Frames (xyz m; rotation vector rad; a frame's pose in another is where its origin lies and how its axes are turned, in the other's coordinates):
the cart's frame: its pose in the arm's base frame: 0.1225 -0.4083 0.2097 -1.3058 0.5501 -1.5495
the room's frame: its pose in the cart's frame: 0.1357 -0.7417 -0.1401 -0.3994 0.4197 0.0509
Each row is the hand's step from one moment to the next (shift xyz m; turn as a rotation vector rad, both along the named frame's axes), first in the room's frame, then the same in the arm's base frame.
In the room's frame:
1: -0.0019 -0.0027 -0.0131 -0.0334 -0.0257 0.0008
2: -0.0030 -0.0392 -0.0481 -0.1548 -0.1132 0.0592
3: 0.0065 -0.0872 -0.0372 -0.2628 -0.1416 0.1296
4: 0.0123 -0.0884 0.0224 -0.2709 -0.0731 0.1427
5: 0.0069 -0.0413 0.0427 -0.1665 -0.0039 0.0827
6: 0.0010 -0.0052 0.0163 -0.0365 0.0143 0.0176
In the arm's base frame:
1: -0.0119 0.0064 0.0003 0.0109 0.0384 0.0134
2: -0.0453 0.0302 0.0299 0.1033 0.1600 0.0633
3: -0.0386 0.0352 0.0794 0.2037 0.2457 0.0636
4: 0.0161 0.0131 0.0897 0.2197 0.2255 -0.0017
5: 0.0377 -0.0043 0.0462 0.1309 0.1259 -0.0401
6: 0.0151 -0.0038 0.0072 0.0284 0.0225 -0.0231

